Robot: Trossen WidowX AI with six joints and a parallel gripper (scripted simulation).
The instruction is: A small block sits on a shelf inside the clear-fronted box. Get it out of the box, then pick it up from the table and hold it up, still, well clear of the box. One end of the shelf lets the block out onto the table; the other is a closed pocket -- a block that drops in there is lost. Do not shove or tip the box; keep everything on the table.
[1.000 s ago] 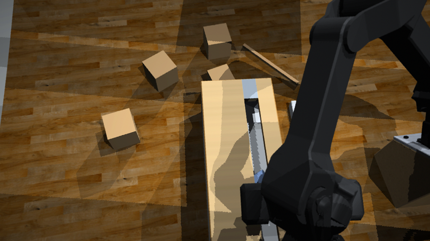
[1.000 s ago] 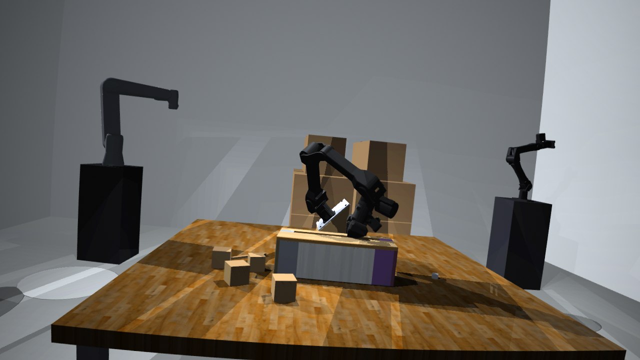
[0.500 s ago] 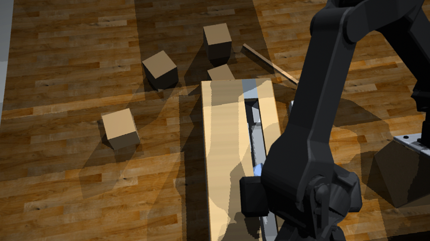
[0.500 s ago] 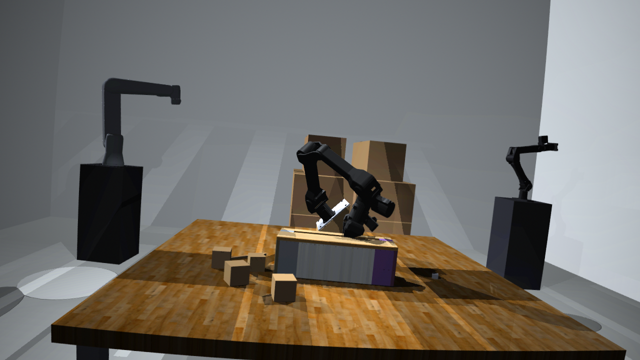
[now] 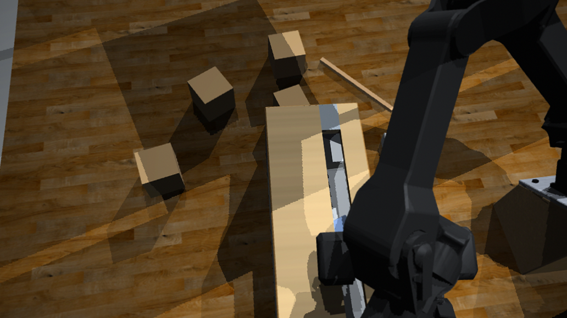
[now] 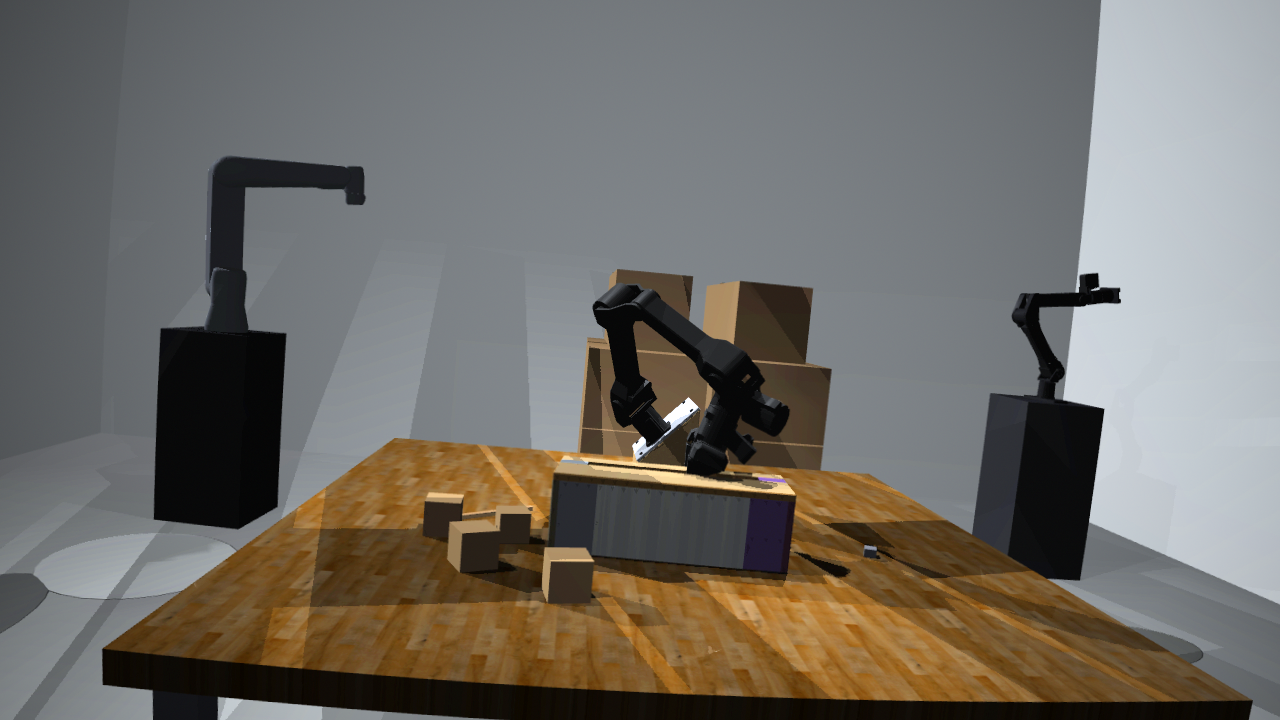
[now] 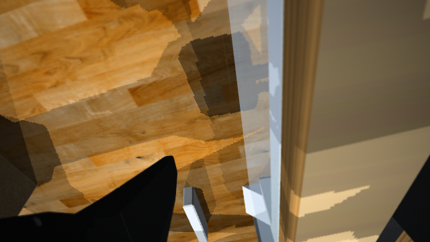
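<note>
The long box lies 40 mm ahead of my gripper tip, 30 mm to the right of it and 20 mm below it. From my gripper tip the other things lie so: small blue block: 50 mm ahead, 30 mm to the right; thin wooden stick: 50 mm behind, 340 mm to the right, 80 mm below; small grey piece: 20 mm ahead, 330 mm to the left, 80 mm below.
</note>
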